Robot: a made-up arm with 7 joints.
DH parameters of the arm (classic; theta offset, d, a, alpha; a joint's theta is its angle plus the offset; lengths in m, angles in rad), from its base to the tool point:
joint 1: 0 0.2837 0 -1.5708
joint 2: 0 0 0 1.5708
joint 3: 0 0.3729 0.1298 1.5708
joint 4: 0 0 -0.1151 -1.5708
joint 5: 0 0.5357 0 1.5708
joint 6: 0 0 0.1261 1.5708
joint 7: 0 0 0 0
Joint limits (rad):
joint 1: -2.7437..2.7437
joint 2: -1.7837..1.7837
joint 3: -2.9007..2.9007
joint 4: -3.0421..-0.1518
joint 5: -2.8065..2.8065
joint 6: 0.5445..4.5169
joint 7: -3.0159..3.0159
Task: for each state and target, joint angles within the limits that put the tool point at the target. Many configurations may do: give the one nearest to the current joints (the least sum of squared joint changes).
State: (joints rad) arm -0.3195 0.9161 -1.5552 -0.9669 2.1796 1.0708 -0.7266
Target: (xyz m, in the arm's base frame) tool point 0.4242 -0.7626 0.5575
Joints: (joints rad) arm 0.0316 0.8614 -1.5894 -1.6370 2.0649 0.9209 -0.7266
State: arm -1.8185 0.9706 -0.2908 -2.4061 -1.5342 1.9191 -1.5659
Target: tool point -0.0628 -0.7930 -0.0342
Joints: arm -1.6133 0.7662 -0.0912 -1.8267 -1.4889 1.9230 -1.5659
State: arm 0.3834 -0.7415 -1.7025 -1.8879 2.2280 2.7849 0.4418
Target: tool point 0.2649 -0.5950 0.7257
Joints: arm 0.4342 -0.6920 -1.0420 -1.6793 2.2839 2.8632 0.4418
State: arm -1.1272 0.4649 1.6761 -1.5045 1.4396 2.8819 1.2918
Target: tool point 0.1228 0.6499 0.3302
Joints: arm -0.6641 -0.0792 2.2154 -2.2921 1.5631 2.6971 1.2918
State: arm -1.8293 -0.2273 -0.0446 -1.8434 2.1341 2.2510 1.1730
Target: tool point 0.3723 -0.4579 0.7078
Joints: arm -1.3624 -0.4903 0.4814 -2.0726 2.2098 2.3082 1.1730
